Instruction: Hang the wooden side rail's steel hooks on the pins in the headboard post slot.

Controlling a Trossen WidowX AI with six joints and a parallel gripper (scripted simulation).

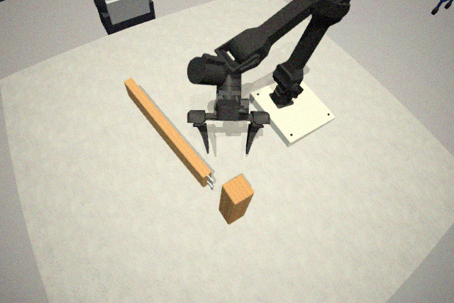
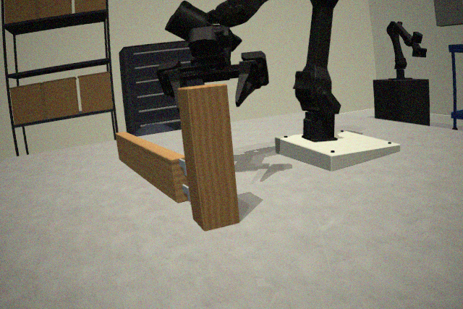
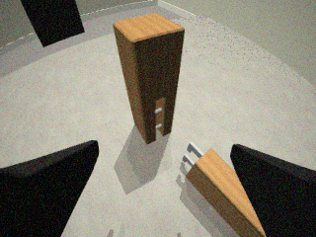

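The headboard post lies 3 cm ahead of my gripper tip, 10 cm to the left of it and 6 cm below it.
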